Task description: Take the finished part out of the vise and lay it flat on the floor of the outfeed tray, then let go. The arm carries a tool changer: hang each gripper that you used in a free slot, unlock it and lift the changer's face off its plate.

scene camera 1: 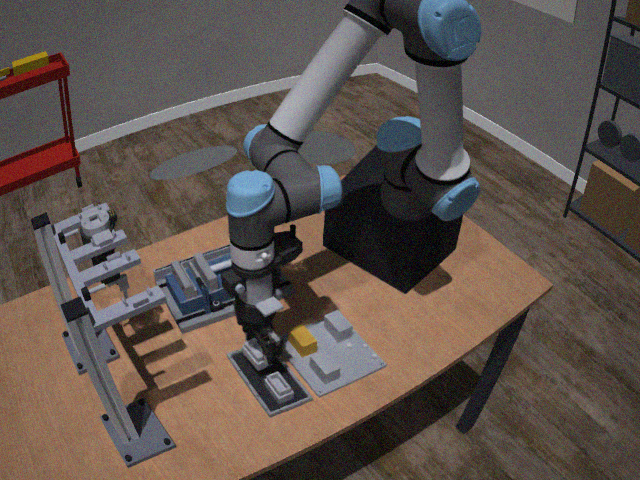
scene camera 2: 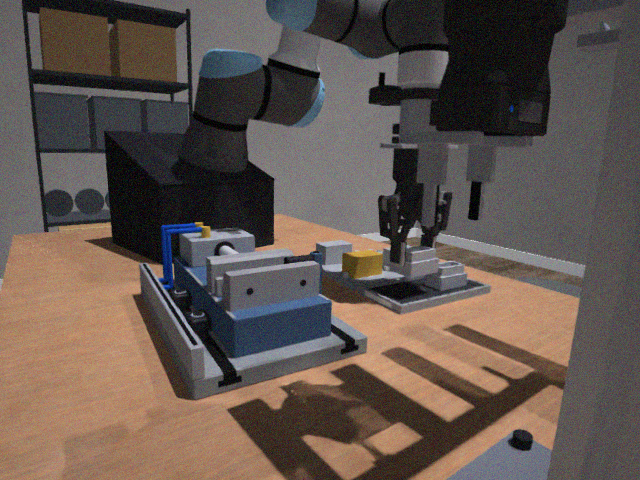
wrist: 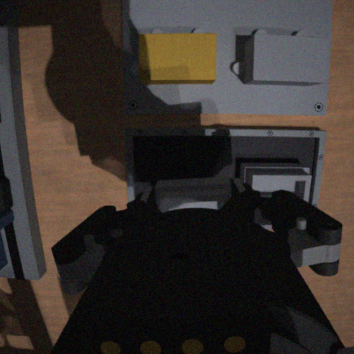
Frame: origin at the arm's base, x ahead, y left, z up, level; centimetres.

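Seen in the pictures: arm's base, origin of its link: [scene camera 1: 411, 195] [scene camera 2: 213, 158].
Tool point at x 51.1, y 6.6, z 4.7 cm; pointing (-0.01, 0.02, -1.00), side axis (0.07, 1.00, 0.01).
Offsets run from my tool point to a thing's middle.
The finished part, a light grey stepped block @[dy +0.2, dx +0.6, dz -18.2 cm] [scene camera 1: 254, 354] [scene camera 2: 421, 262] [wrist: 192, 192], is between the fingers of my adaptive gripper [scene camera 1: 264, 348] [scene camera 2: 413, 252] [wrist: 192, 189]. The gripper points down and is shut on it. The part is level, low inside the rear half of the outfeed tray [scene camera 1: 290, 406] [scene camera 2: 444, 298] [wrist: 250, 132]; whether it touches the tray floor is hard to tell. A second grey part @[dy +7.8, dx +1.2, dz -21.6 cm] [scene camera 1: 279, 386] [scene camera 2: 448, 275] [wrist: 280, 182] lies in the other half, a little apart. The vise @[dy -25.3, dx -8.0, dz -19.0 cm] [scene camera 1: 193, 304] [scene camera 2: 281, 320] holds no part between its jaws.
A plate @[dy +5.9, dx -14.3, dz -23.6 cm] [scene camera 1: 356, 364] [wrist: 225, 100] with a yellow block @[dy +0.8, dx -11.0, dz -21.4 cm] [scene camera 1: 302, 341] [scene camera 2: 361, 263] [wrist: 177, 57] and grey blocks lies beside the tray. The tool stand [scene camera 1: 129, 304] rises on the other side, with the parallel gripper [scene camera 2: 454, 198] hanging in it. The black robot base [scene camera 1: 392, 248] is behind.
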